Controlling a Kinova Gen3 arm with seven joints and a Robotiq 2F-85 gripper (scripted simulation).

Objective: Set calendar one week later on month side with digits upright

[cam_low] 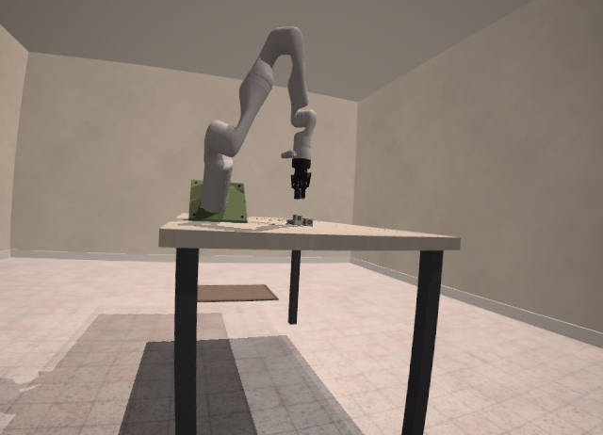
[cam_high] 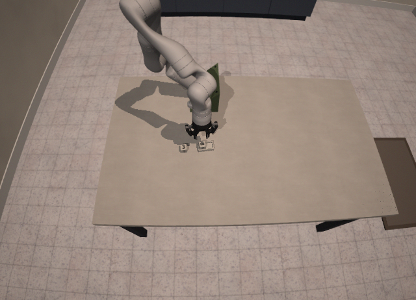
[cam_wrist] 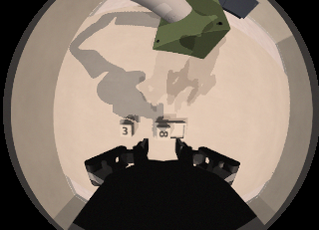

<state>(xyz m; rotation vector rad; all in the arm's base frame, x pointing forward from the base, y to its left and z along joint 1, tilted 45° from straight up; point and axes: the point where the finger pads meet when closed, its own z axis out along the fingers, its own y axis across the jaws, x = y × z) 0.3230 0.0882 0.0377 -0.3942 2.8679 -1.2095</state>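
The white tray is 10 mm behind my hand, 20 mm to the left of it and 110 mm below it.
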